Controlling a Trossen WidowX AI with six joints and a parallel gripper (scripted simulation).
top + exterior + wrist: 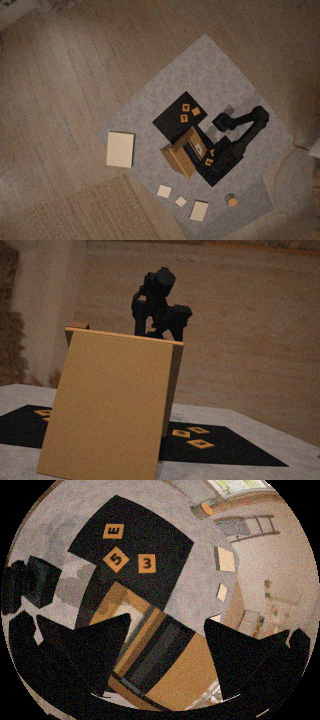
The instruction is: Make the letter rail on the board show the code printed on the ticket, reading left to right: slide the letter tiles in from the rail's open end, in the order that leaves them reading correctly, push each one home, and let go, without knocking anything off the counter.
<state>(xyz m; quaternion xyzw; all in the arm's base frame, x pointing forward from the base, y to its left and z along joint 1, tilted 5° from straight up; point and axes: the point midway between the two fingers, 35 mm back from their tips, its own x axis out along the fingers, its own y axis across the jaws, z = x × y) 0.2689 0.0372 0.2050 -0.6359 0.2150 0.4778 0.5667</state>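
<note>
My gripper tip is 11 cm past the tan letter tile e, 17 cm to the right of it and 25 cm above it. Also, from my gripper tip: black mat (10 cm behind, 7 cm to the right, 25 cm below); then grey slab (1 cm behind, 60 cm to the right, 25 cm below); then white ticket (1 cm ahead, 6 cm to the right, 17 cm below).
</note>
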